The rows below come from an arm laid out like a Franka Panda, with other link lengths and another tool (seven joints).
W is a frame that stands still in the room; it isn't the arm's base.
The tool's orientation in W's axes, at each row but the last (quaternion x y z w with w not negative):
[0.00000 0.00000 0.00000 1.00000]
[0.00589 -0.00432 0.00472 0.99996]
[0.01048 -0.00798 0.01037 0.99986]
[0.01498 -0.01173 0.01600 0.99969]
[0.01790 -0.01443 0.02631 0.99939]
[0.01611 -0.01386 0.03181 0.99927]
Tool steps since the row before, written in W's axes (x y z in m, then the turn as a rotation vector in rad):
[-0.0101 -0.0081 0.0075 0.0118 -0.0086 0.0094]
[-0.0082 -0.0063 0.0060 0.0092 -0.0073 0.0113]
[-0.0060 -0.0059 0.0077 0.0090 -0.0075 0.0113]
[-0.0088 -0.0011 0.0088 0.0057 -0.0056 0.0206]
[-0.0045 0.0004 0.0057 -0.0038 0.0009 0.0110]
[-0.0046 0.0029 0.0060 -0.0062 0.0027 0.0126]
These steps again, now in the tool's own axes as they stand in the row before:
[-0.0101 -0.0081 0.0075 0.0118 -0.0086 0.0094]
[-0.0082 -0.0062 0.0061 0.0092 -0.0073 0.0113]
[-0.0060 -0.0056 0.0079 0.0090 -0.0074 0.0113]
[-0.0086 -0.0006 0.0090 0.0060 -0.0052 0.0206]
[-0.0043 0.0008 0.0058 -0.0034 0.0015 0.0111]
[-0.0042 0.0034 0.0060 -0.0057 0.0035 0.0127]

